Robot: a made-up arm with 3 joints. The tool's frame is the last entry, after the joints. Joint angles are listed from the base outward. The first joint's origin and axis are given. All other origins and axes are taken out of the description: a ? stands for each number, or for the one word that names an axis. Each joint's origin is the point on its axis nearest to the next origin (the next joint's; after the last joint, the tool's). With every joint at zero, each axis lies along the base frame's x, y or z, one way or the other. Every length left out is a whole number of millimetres.
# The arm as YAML. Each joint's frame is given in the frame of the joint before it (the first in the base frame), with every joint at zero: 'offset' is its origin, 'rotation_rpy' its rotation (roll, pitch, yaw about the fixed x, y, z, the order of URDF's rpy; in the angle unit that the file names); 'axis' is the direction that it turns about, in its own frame. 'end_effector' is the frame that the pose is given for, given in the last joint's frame.
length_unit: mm
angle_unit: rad
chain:
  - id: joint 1
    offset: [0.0, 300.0, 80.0]
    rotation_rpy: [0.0, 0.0, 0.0]
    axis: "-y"
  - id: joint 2
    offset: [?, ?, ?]
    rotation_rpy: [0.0, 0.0, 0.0]
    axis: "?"
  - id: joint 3
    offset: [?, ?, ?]
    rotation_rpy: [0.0, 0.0, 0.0]
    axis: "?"
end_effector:
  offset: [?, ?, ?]
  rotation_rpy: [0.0, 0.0, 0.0]
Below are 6 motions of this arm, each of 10 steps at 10 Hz.
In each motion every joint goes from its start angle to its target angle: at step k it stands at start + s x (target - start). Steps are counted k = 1, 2, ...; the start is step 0. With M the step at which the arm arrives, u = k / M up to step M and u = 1 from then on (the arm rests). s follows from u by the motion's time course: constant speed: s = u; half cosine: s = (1 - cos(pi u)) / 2; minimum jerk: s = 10 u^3 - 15 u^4 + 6 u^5.
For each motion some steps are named. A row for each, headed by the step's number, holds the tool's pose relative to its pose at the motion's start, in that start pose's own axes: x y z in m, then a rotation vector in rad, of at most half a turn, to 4 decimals.
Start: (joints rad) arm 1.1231 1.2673 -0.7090
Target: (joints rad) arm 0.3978 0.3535 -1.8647
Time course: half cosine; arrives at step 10
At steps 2, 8, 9, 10:
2: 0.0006 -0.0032 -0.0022 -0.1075 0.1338 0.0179
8: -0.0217 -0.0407 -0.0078 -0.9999 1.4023 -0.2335
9: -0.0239 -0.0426 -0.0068 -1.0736 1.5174 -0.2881
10: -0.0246 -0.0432 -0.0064 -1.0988 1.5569 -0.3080

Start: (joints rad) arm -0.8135 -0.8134 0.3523
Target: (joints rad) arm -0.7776 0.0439 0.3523
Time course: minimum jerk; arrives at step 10
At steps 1, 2, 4, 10:
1: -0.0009 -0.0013 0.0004 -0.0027 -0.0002 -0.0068
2: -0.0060 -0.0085 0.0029 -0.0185 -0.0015 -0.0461
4: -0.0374 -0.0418 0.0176 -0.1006 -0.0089 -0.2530
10: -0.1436 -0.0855 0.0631 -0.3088 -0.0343 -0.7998

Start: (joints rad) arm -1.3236 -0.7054 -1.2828
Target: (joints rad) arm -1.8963 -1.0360 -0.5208
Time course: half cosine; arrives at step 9
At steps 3, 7, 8, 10:
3: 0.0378 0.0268 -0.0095 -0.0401 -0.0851 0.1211
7: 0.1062 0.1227 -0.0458 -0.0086 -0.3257 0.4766
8: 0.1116 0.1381 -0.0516 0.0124 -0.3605 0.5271
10: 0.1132 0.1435 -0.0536 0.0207 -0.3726 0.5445

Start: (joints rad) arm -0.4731 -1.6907 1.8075
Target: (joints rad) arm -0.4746 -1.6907 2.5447
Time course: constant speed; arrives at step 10
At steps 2, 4, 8, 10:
2: 0.0062 0.0000 0.0092 -0.0001 -0.1475 -0.0003
4: 0.0110 0.0000 0.0192 -0.0002 -0.2950 -0.0006
8: 0.0159 0.0001 0.0408 -0.0006 -0.5899 -0.0010
10: 0.0159 0.0001 0.0519 -0.0009 -0.7374 -0.0013

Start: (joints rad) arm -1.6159 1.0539 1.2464
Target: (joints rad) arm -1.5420 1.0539 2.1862
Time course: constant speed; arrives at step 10
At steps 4, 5, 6, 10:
4: 0.0150 0.0014 0.0247 0.0035 -0.3905 -0.0256
5: 0.0171 0.0017 0.0316 0.0029 -0.4881 -0.0323
6: 0.0185 0.0019 0.0385 0.0017 -0.5857 -0.0391
10: 0.0170 0.0026 0.0664 -0.0097 -0.9760 -0.0662

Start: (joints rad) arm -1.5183 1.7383 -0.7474
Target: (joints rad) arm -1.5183 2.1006 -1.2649
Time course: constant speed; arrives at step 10
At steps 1, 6, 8, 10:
1: -0.0061 -0.0037 -0.0063 0.0253 0.0517 -0.0259
6: -0.0399 -0.0154 -0.0368 0.1713 0.3093 -0.1352
8: -0.0544 -0.0168 -0.0480 0.2382 0.4111 -0.1688
10: -0.0692 -0.0164 -0.0584 0.3095 0.5118 -0.1960

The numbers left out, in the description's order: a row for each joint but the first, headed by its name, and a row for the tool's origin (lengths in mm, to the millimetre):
joint 2: xyz 104.0 0.0 -118.0, axis -z
joint 3: xyz 98.0 -134.0 0.0, axis -y
tool: xyz 59.0 0.0 -47.0

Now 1 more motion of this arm.
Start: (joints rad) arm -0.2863 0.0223 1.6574
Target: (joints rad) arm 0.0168 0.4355 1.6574
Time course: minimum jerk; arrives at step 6
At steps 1, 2, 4, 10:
1: 0.0027 -0.0020 0.0012 -0.0146 -0.0108 0.0010
2: 0.0154 -0.0115 0.0078 -0.0867 -0.0635 0.0033
4: 0.0500 -0.0376 0.0385 -0.3275 -0.2364 -0.0161
10: 0.0592 -0.0446 0.0521 -0.4145 -0.2973 -0.0335

